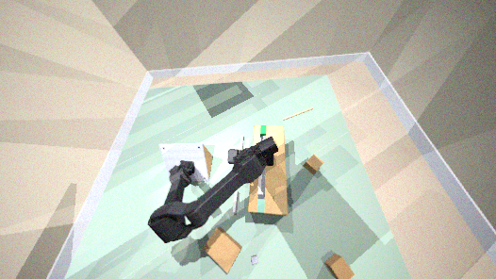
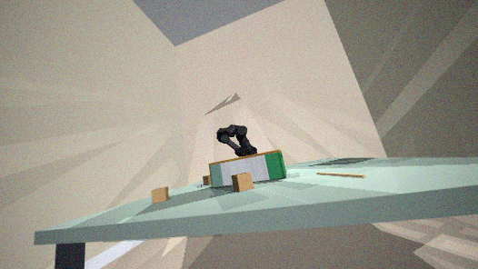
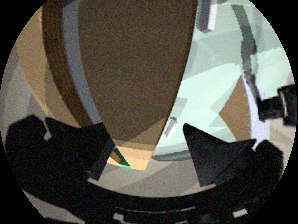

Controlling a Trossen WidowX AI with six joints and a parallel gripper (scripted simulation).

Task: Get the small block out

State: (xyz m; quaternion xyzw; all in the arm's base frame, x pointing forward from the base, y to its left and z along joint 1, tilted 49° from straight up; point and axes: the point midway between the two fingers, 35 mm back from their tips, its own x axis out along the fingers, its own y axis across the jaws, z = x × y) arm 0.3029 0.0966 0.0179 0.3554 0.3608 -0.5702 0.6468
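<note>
Right now my gripper tip is 50 mm short of the blue-violet block and 30 mm to the right of it. The rest, counted from my gripper tip: box (40 mm to the right, 40 mm ahead, 20 mm below); then thin wooden stick (330 mm to the left, 240 mm ahead, 80 mm below).
</note>
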